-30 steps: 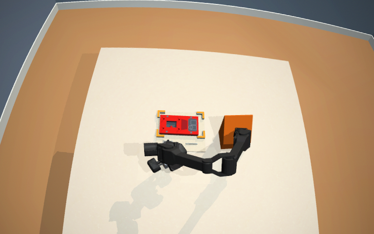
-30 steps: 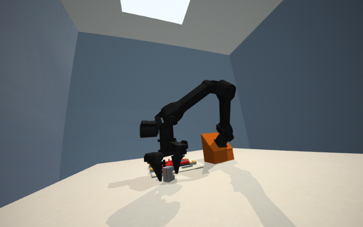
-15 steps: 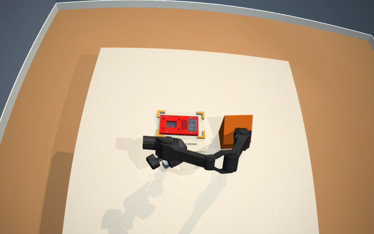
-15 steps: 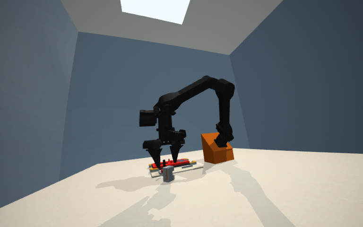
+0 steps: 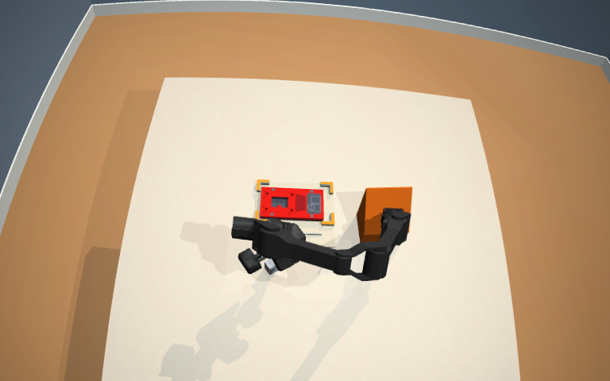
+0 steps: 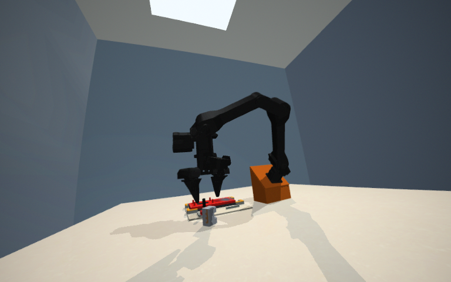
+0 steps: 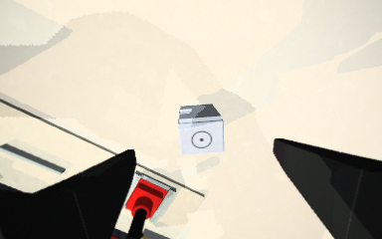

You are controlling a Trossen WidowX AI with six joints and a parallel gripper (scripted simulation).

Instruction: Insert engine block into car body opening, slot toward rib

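My gripper tip is 10 mm past the engine block and 50 mm above it. Round my gripper tip: fixture: 60 mm behind, 200 mm to the right, 60 mm below.
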